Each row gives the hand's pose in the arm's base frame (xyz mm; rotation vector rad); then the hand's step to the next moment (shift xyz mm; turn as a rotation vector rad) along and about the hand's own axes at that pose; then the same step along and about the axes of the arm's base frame.
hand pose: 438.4 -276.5 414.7 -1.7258 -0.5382 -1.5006
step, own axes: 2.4 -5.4 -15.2 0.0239 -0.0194 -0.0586
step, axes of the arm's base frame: -13.1 -8.8 3.9 -0.0465 -0.0374 0.0288
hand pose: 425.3 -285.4 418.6 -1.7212 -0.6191 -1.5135
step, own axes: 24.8 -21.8 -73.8 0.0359 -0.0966 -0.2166
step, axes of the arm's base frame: -57.5 -48.0 30.5 -0.2005 -0.1169 0.0605
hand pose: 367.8 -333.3 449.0 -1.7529 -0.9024 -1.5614
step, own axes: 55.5 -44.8 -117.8 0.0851 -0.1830 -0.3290
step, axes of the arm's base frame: -100.2 -64.9 68.6 -0.3320 -0.1540 0.1225
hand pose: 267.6 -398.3 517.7 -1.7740 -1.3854 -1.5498
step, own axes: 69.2 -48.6 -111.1 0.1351 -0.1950 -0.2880
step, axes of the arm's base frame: -105.2 -41.2 82.0 -0.3271 -0.0955 0.1521
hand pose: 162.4 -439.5 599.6 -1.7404 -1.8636 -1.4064
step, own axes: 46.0 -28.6 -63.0 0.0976 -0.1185 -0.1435
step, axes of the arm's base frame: -63.8 -12.6 51.7 -0.1896 -0.0245 0.0873
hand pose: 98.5 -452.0 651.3 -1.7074 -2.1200 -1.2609
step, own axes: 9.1 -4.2 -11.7 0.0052 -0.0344 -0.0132
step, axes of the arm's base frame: -11.2 -1.1 10.6 -0.0363 -0.0051 -0.0061
